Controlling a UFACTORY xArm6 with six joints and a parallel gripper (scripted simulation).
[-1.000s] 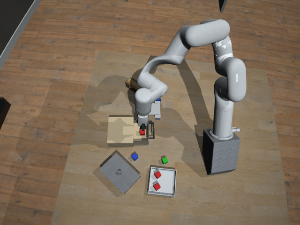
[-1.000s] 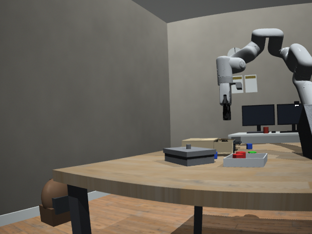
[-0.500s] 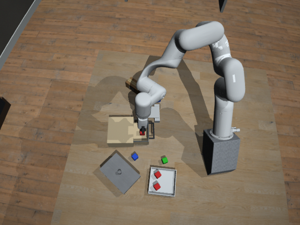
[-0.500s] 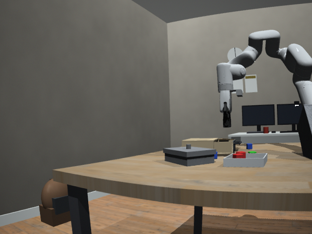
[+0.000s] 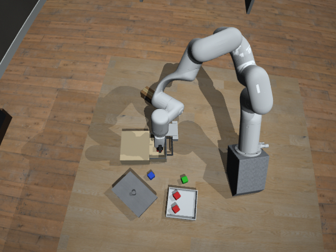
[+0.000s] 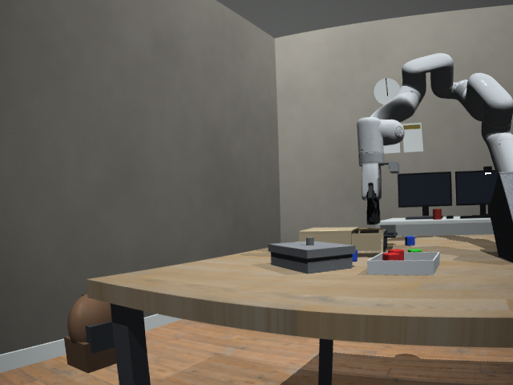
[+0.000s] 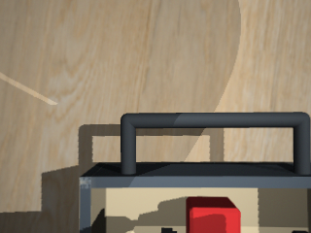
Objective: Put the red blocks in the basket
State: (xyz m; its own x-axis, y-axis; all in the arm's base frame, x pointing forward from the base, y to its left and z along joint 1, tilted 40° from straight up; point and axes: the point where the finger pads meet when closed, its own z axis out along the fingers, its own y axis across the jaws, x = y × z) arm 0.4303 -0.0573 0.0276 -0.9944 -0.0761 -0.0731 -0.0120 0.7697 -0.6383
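Now: hand 70 mm above the drawer and 20 mm short of it. Also, from my hand: light wooden cabinet 80 mm ahead, 70 mm below; then grey lid 240 mm to the left, 120 mm ahead, 60 mm below; then green block 170 mm to the left, 130 mm behind, 90 mm below.
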